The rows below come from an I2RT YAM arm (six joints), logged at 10 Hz.
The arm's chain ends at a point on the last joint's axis. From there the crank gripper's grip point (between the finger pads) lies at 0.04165 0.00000 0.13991 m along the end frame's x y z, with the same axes.
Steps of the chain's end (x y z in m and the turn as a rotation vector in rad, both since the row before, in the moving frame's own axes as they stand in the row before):
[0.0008, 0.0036, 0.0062, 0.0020, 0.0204, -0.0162]
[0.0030, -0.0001, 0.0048, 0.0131, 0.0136, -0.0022]
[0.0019, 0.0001, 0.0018, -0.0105, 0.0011, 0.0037]
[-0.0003, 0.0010, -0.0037, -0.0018, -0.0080, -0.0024]
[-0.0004, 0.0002, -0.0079, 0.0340, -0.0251, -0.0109]
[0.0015, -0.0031, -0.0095, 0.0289, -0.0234, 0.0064]
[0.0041, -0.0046, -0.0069, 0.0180, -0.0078, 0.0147]
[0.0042, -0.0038, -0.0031, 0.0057, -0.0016, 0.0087]
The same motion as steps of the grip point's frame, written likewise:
[0.0036, 0.0026, 0.0053, 0.0020, 0.0204, -0.0162]
[0.0049, -0.0020, 0.0042, 0.0131, 0.0136, -0.0022]
[0.0021, 0.0017, 0.0017, -0.0105, 0.0011, 0.0037]
[-0.0014, 0.0012, -0.0034, -0.0018, -0.0080, -0.0024]
[-0.0040, -0.0050, -0.0070, 0.0340, -0.0251, -0.0109]
[-0.0018, -0.0069, -0.0086, 0.0289, -0.0234, 0.0064]
[0.0030, -0.0065, -0.0066, 0.0180, -0.0078, 0.0147]
[0.0040, -0.0042, -0.0030, 0.0057, -0.0016, 0.0087]

